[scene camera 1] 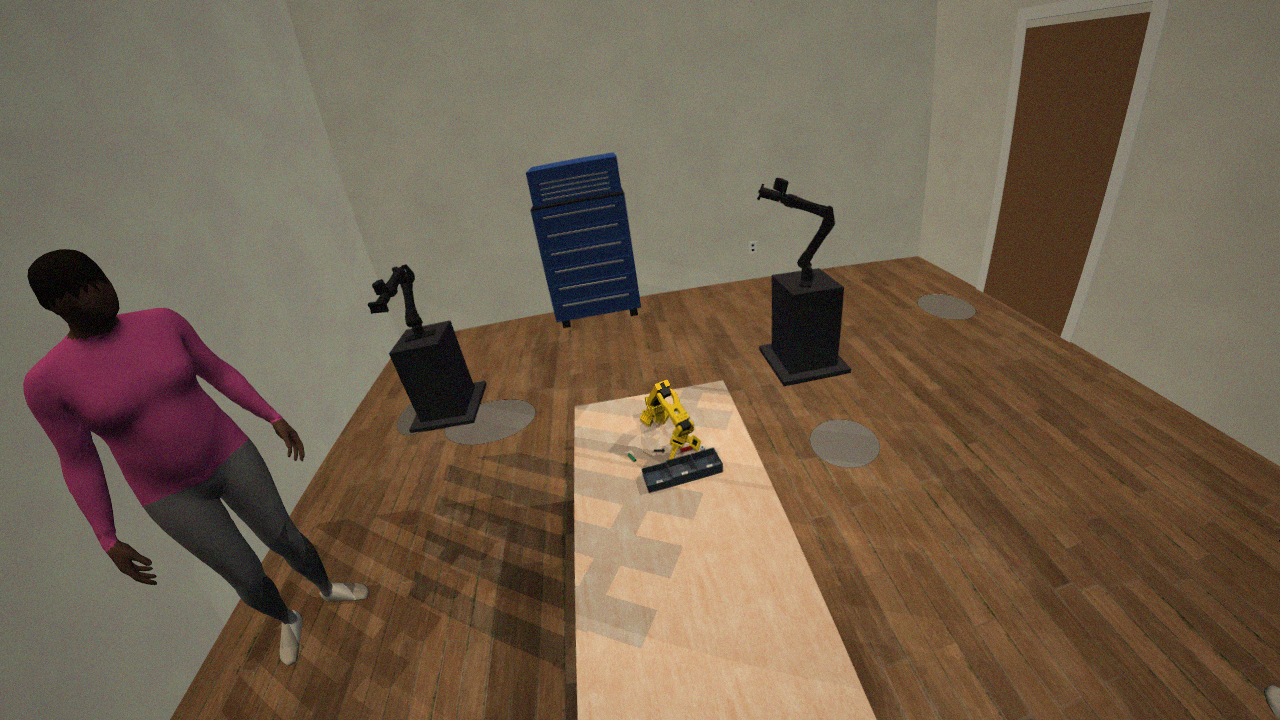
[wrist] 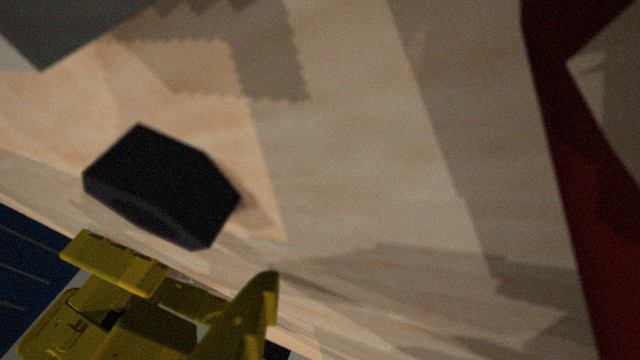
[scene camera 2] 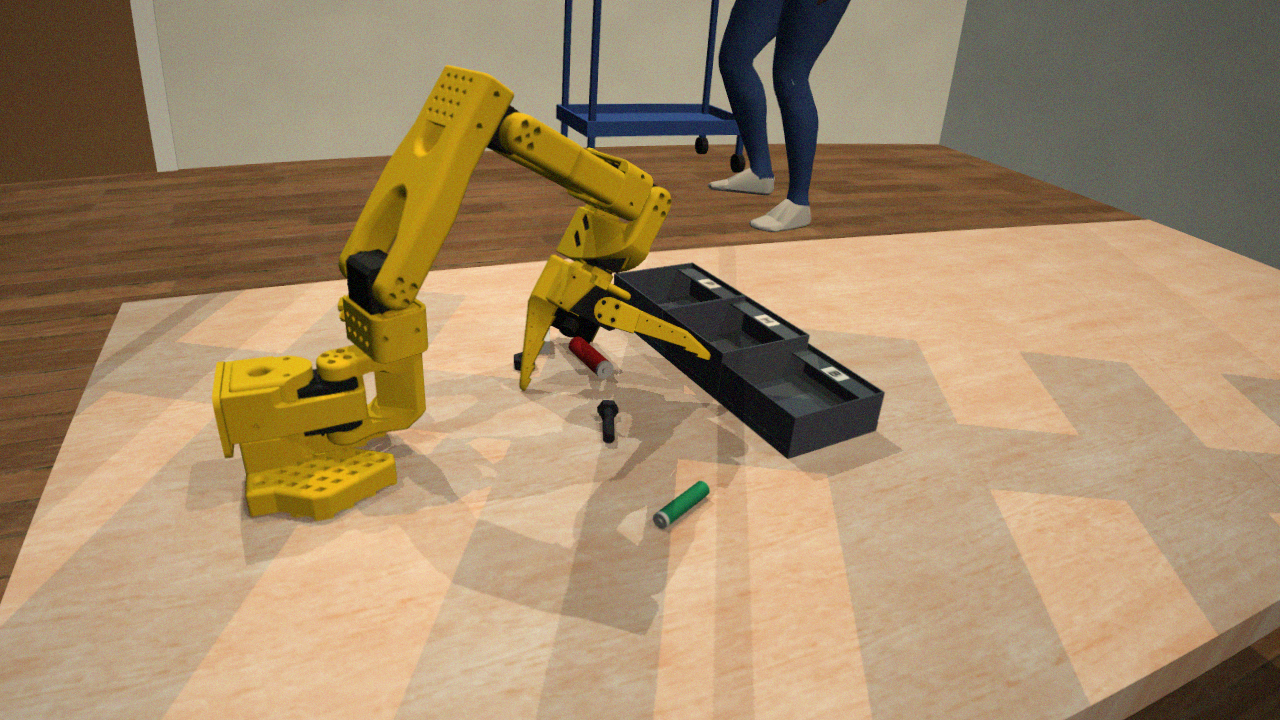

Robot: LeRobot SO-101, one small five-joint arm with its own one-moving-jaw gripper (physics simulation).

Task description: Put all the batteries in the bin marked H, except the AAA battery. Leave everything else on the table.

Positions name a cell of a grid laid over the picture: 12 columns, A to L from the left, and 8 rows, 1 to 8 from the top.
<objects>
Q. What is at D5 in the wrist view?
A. A black nut.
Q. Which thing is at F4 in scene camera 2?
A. A red battery.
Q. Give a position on a dark three-compartment tray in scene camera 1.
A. At G6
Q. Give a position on a dark three-compartment tray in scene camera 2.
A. At H5
</objects>
